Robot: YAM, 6 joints.
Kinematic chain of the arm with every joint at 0, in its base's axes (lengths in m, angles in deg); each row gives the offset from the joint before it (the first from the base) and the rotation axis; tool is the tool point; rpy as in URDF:
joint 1: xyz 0 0 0.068 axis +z
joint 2: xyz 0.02 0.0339 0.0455 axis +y
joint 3: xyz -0.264 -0.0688 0 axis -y
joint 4: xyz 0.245 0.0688 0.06 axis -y
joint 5: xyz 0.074 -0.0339 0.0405 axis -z
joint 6: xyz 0.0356 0 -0.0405 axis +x
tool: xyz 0 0 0 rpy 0 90 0
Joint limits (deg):
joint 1: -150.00..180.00
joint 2: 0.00..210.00
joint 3: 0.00..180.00
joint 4: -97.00..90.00
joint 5: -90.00..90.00
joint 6: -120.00..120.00
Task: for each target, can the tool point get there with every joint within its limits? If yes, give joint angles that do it. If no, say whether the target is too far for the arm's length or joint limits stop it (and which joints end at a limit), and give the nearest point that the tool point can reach.
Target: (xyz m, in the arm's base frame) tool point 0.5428 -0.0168 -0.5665
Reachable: no: too far | nearest point 0.4197 -0.0130 -0.3372 | short by 0.260 m
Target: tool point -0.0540 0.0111 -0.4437
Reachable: no: joint limits stop it (at a limit: joint 2) | nearest point -0.0967 0.0199 -0.3478 | short by 0.105 m
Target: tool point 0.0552 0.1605 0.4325
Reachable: yes | joints 64.02 47.91 47.50 39.43 -35.50 -63.19
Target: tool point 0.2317 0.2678 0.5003
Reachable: yes | joints 54.12 99.32 122.50 -39.15 59.68 -80.50
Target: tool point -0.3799 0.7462 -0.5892
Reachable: no: too far | nearest point -0.2307 0.4531 -0.2704 | short by 0.458 m
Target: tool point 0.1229 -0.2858 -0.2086
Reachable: yes | joints -62.40 176.70 67.18 50.54 41.18 -50.65
